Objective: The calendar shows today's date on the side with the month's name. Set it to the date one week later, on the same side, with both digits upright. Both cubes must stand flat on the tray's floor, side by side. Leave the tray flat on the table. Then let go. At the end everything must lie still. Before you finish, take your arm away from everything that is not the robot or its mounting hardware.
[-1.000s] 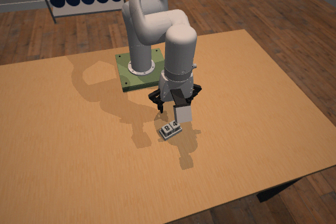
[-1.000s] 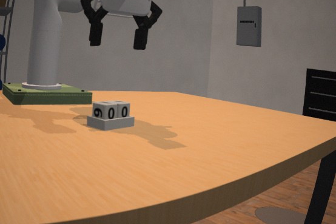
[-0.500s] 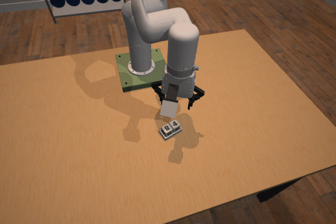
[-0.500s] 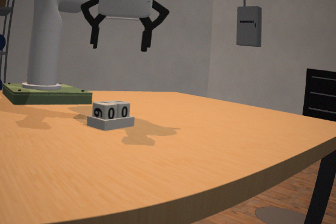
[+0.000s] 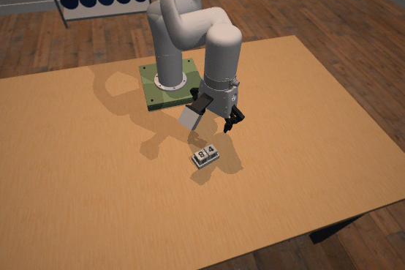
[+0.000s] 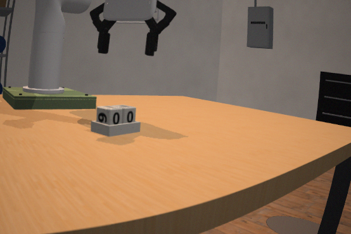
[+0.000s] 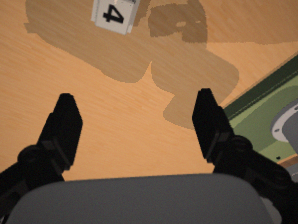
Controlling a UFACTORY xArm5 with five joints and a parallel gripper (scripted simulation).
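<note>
The digit cube is 110 mm below my hand, 50 mm to the right of it and 40 mm ahead of it. The rest, counted from my hand: tray (130 mm below, 40 mm ahead, 30 mm to the right).
</note>
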